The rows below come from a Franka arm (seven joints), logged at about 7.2 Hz.
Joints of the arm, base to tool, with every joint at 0 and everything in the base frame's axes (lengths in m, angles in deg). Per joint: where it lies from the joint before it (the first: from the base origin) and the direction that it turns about. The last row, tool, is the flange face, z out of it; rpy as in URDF.
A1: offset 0 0 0.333 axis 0 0 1
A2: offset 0 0 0 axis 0 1 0
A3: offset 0 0 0.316 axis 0 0 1
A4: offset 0.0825 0 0 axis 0 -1 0
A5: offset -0.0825 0 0.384 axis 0 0 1
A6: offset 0 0 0 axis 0 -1 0
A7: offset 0.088 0 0 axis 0 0 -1
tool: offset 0 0 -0.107 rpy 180 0 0
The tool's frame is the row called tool.
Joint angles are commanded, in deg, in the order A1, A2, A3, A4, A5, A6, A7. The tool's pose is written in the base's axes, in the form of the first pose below.
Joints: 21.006, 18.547, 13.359, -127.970, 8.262, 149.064, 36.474
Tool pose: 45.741 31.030 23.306 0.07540 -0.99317 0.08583 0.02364
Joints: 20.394, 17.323, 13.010, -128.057, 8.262, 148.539, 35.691
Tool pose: 46.303 30.268 24.292 0.07664 -0.99319 0.08605 0.01699
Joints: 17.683, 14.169, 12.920, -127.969, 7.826, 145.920, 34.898
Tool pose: 47.724 28.003 26.895 0.07543 -0.99243 0.09663 0.00735
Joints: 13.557, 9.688, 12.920, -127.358, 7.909, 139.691, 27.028
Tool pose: 49.206 24.466 30.530 0.06864 -0.99591 0.05825 0.00745
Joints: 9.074, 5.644, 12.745, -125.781, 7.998, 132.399, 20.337
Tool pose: 50.580 20.460 34.317 0.06188 -0.99740 0.03425 0.01398
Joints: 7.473, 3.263, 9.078, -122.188, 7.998, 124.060, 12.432
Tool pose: 52.253 16.042 37.992 0.05684 -0.99801 0.00395 0.02701
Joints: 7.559, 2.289, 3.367, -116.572, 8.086, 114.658, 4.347
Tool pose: 53.982 11.265 41.978 0.05870 -0.99694 -0.02552 0.04478
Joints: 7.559, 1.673, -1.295, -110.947, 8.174, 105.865, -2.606
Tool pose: 54.846 7.157 45.905 0.06505 -0.99458 -0.05357 0.06086
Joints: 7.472, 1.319, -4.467, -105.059, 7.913, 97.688, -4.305
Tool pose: 55.104 4.223 49.970 0.06744 -0.99371 -0.04901 0.07477
